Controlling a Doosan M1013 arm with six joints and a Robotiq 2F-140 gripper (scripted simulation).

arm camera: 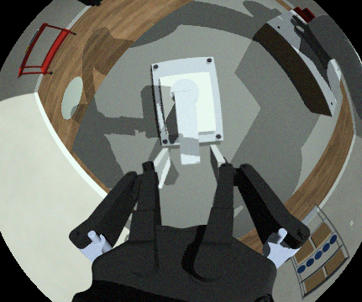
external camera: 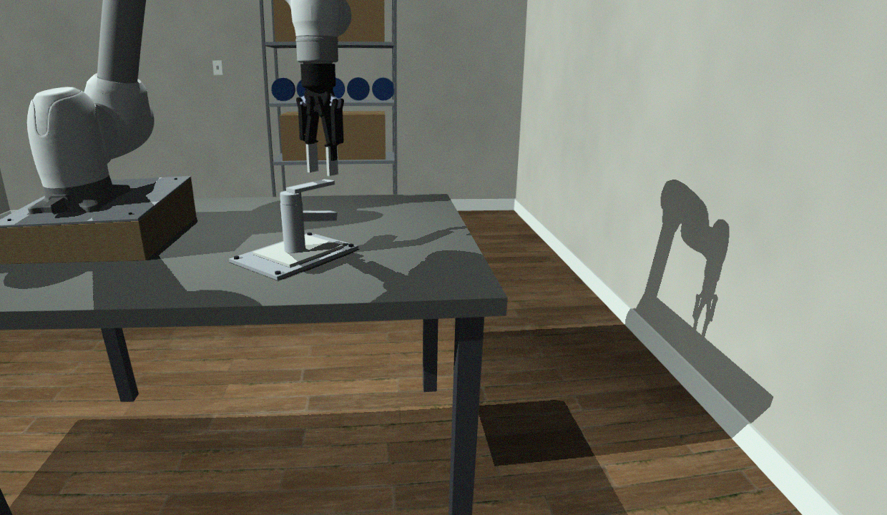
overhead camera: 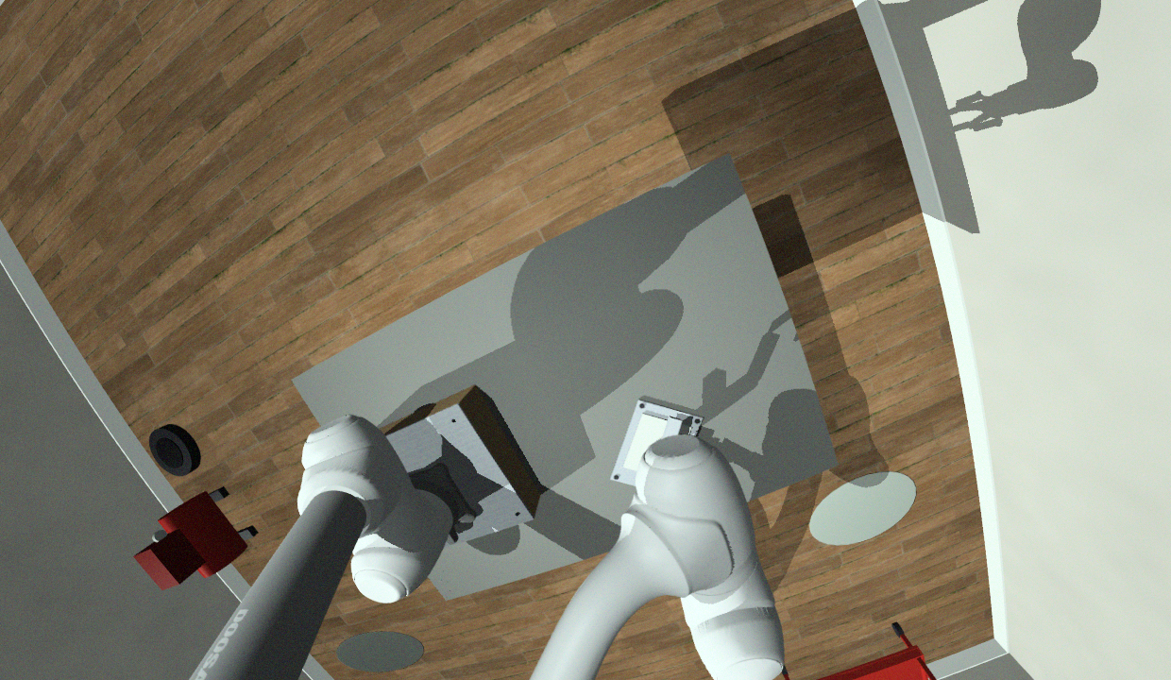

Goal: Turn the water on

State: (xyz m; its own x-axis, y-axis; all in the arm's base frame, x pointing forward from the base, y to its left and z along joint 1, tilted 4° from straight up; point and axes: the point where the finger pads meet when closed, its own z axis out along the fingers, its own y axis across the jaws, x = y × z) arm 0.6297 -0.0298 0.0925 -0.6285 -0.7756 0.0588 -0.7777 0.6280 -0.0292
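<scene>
Now: the tap lever 50 mm below my hand, 30 mm to the right of it and 20 mm behind it. Also, from my hand: grey tap (110 mm below, 50 mm to the right, 40 mm behind).
</scene>
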